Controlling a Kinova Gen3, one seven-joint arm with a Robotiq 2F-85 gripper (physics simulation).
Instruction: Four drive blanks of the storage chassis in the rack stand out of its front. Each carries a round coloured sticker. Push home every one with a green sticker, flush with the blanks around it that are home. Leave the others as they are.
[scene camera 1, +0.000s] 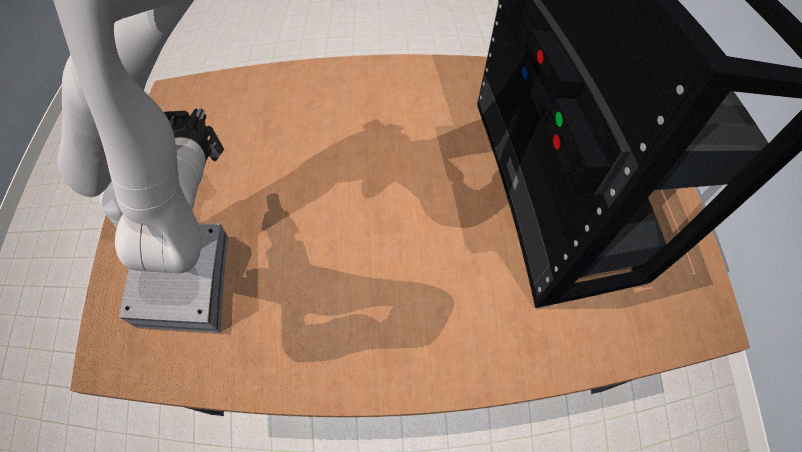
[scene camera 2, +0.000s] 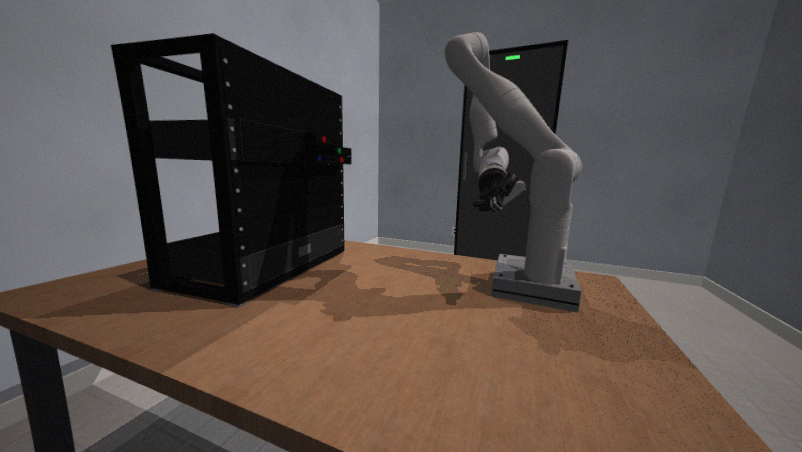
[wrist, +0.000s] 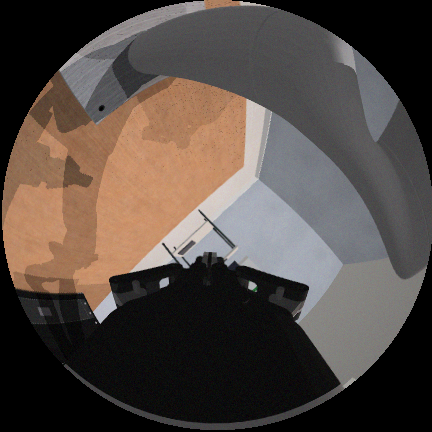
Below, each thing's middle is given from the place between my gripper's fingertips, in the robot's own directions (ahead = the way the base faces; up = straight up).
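Black rack (scene camera 1: 587, 115): from my hand, 690 mm ahead, 40 mm above, 110 mm to the left.
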